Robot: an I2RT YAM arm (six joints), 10 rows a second.
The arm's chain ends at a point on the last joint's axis. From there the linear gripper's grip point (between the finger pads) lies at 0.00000 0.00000 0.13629 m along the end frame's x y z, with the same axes.
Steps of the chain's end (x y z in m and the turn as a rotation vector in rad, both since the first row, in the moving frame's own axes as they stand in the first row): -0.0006, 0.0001, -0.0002, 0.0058, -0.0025, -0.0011; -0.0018, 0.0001, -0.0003, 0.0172, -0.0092, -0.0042; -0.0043, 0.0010, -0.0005, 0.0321, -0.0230, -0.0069; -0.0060, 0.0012, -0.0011, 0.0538, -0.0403, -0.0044; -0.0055, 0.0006, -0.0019, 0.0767, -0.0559, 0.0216
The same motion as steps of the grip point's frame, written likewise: -0.0009, -0.0007, -0.0002, 0.0058, -0.0025, -0.0011; -0.0031, -0.0022, -0.0003, 0.0172, -0.0092, -0.0042; -0.0074, -0.0034, -0.0006, 0.0321, -0.0230, -0.0069; -0.0115, -0.0061, -0.0014, 0.0538, -0.0403, -0.0044; -0.0130, -0.0099, -0.0025, 0.0767, -0.0559, 0.0216
